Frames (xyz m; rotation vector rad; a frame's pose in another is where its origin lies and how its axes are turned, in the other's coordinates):
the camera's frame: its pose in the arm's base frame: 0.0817 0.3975 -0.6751 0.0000 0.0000 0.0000
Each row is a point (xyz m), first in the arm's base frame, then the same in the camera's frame.
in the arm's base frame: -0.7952 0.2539 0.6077
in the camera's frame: -0.8769 -0.1436 1.2828
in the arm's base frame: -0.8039 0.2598 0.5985
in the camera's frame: -0.8856 -0.1377 1.2736
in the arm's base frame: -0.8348 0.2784 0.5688
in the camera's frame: -0.9165 -0.1191 1.2439
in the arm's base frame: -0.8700 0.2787 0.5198
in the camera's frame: -0.9517 -0.1188 1.1949
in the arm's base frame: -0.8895 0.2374 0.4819
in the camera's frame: -0.9712 -0.1601 1.1570
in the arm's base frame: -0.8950 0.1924 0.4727
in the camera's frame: -0.9767 -0.2051 1.1478
